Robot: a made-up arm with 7 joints. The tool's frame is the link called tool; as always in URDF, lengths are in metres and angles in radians. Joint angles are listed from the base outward. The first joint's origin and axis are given. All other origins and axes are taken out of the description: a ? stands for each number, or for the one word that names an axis. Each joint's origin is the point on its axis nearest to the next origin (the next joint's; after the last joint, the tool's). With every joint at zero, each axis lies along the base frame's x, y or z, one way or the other. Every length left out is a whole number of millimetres.
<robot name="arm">
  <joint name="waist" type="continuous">
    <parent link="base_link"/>
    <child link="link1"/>
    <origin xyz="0 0 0.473" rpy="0 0 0"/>
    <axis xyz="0 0 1"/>
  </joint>
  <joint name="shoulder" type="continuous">
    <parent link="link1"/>
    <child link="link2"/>
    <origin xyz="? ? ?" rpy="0 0 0"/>
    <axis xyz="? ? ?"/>
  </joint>
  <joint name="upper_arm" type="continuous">
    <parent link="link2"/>
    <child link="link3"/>
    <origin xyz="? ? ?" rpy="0 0 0"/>
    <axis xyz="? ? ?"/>
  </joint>
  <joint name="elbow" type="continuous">
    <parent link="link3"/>
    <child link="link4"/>
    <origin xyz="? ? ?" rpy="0 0 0"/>
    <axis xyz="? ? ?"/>
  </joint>
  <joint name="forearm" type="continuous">
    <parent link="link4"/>
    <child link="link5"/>
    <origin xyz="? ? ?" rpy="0 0 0"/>
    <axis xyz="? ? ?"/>
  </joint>
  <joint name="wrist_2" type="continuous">
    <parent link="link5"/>
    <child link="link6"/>
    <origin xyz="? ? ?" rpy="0 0 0"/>
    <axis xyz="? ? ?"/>
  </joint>
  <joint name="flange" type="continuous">
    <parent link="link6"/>
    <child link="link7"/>
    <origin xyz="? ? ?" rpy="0 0 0"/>
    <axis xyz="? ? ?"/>
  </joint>
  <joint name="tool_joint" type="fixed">
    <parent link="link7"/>
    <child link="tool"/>
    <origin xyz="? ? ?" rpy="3.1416 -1.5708 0"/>
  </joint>
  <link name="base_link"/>
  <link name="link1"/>
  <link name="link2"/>
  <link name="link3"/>
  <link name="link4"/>
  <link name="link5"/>
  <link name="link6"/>
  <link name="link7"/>
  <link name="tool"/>
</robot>
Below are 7 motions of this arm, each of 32 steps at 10 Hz.
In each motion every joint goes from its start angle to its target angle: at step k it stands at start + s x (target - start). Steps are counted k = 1, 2, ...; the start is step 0. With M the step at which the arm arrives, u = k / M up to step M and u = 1 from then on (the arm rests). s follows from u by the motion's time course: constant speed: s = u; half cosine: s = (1 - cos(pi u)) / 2; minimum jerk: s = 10 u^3 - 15 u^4 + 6 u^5.
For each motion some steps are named. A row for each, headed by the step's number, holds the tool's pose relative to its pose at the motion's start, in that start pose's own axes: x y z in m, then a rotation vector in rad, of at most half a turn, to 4 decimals.
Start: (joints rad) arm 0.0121 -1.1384 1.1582 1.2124 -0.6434 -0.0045 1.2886
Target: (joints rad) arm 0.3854 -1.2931 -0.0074 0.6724 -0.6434 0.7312 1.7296
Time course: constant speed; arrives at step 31
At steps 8, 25, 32:
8: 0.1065 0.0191 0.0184 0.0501 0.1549 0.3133
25: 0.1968 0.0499 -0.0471 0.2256 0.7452 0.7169
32: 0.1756 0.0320 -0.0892 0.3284 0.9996 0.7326

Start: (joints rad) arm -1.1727 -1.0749 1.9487 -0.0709 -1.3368 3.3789 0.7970
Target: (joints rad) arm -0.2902 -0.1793 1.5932 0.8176 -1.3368 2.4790 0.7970
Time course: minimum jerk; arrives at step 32
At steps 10, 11, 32:
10: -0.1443 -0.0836 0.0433 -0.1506 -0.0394 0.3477
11: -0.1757 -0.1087 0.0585 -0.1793 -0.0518 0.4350
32: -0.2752 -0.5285 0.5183 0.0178 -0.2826 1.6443

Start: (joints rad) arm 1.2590 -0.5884 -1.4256 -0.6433 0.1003 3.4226 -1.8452
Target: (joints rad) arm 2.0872 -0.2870 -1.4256 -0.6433 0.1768 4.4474 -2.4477
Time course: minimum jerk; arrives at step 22
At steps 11, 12, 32:
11: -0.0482 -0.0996 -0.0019 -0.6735 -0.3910 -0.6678
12: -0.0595 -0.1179 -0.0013 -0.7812 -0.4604 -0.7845
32: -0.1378 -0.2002 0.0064 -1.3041 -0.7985 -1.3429

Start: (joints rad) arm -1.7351 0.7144 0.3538 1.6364 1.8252 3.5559 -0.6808
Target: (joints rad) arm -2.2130 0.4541 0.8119 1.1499 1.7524 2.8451 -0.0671
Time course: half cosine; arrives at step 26
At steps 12, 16, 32:
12: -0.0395 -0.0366 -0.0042 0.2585 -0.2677 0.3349
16: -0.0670 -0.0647 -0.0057 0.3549 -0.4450 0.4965
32: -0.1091 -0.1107 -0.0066 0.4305 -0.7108 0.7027

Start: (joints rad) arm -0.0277 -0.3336 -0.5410 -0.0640 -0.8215 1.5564 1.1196
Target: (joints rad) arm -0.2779 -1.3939 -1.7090 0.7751 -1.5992 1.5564 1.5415
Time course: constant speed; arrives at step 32
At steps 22, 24, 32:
22: -0.8997 0.1255 -0.3503 0.1469 -1.1075 -1.2710
24: -0.9343 0.1735 -0.4176 0.1769 -1.1849 -1.3922
32: -0.9647 0.3778 -0.6685 0.3295 -1.4312 -1.8841

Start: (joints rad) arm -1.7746 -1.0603 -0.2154 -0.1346 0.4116 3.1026 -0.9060
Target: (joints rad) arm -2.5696 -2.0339 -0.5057 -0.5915 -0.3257 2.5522 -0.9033
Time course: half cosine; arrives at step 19
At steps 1, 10, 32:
1: -0.0018 0.0027 -0.0010 0.0114 0.0036 -0.0045
10: -0.0724 0.2251 -0.0729 0.8890 0.1300 -0.3879
32: -0.0305 0.4122 -0.1611 1.5572 0.0182 -0.7105

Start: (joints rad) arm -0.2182 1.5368 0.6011 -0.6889 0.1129 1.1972 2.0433
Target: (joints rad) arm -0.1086 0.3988 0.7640 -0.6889 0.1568 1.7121 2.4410
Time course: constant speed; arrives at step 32
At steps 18, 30, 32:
18: 0.4302 0.1027 -0.1873 0.1520 0.4787 0.1619
30: 0.6082 0.1337 -0.4493 0.3202 0.7732 0.1789
32: 0.6257 0.1362 -0.4992 0.3509 0.8188 0.1735

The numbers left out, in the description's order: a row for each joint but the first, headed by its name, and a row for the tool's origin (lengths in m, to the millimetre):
shoulder: xyz 0 -0.084 0, axis 0 -1 0
upper_arm: xyz 0 0 0.421, axis 0 0 1
elbow: xyz 0.018 0.053 0, axis 0 1 0
forearm: xyz -0.02 0 0.38, axis 0 0 1
wrist_2: xyz 0 -0.139 0, axis 0 -1 0
flange: xyz 0.023 0 0.165, axis 1 0 0
tool: xyz 0 0 0

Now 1 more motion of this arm.
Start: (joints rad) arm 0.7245 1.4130 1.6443 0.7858 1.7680 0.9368 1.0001
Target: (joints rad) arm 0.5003 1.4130 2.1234 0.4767 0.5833 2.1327 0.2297
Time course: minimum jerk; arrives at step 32
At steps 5, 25, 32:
5: -0.0011 -0.0029 -0.0030 0.0143 0.0261 -0.0443
25: -0.1205 -0.0557 -0.0925 0.6563 0.7073 -1.4263
32: -0.1297 -0.0530 -0.0999 0.7344 0.7696 -1.5227

